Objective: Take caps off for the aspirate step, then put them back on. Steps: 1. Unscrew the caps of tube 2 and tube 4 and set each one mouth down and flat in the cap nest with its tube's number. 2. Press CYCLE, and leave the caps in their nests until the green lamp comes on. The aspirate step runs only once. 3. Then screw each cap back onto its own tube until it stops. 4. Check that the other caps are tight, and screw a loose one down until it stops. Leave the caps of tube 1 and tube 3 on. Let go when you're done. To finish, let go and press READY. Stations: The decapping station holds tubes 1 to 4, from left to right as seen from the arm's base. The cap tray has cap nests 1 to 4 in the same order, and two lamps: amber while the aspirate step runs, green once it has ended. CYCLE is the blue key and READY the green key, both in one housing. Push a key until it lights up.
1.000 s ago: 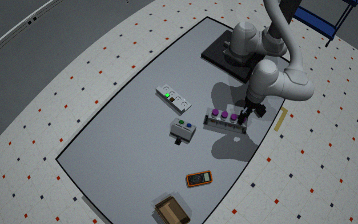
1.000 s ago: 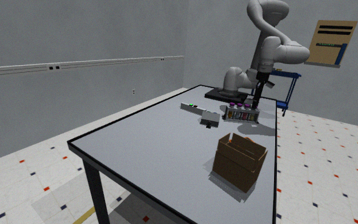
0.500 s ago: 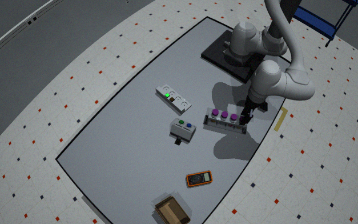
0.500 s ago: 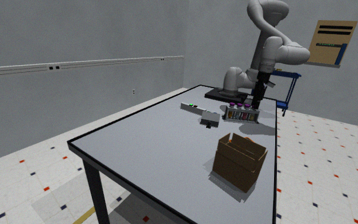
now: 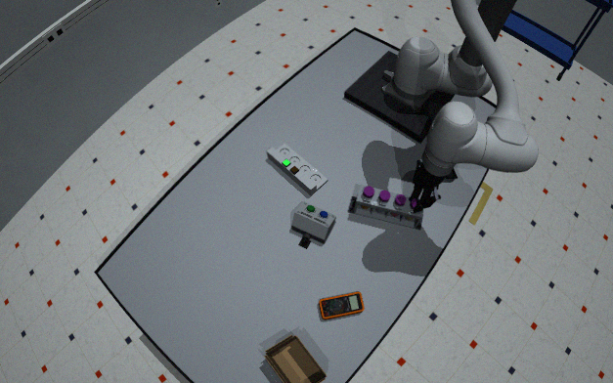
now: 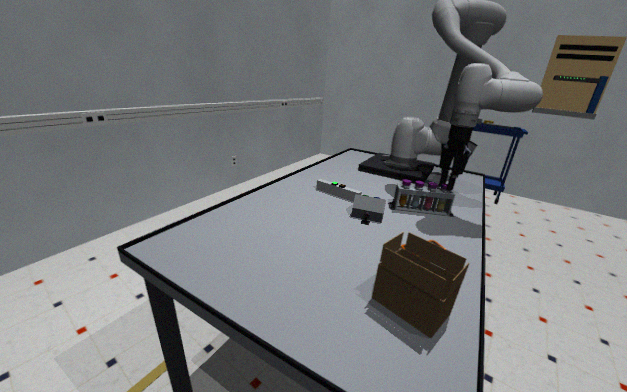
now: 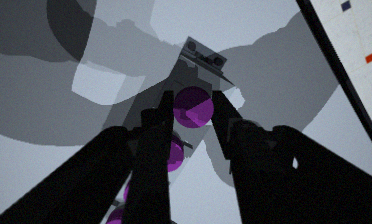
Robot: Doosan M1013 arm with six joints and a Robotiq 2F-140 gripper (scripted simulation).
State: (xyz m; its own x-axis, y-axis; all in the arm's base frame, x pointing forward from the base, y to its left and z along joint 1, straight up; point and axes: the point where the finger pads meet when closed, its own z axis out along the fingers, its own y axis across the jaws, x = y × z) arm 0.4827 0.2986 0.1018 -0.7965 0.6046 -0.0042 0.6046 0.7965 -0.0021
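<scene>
Now: the purple cap 9 cm to the right of my hand, 4 cm ahead of it and 3 cm below it. From my hand the other things lie so: green key (26 cm to the right, 20 cm ahead, 7 cm below); blue key (22 cm to the right, 19 cm ahead, 7 cm below); key housing (24 cm to the right, 22 cm ahead, 9 cm below).
</scene>
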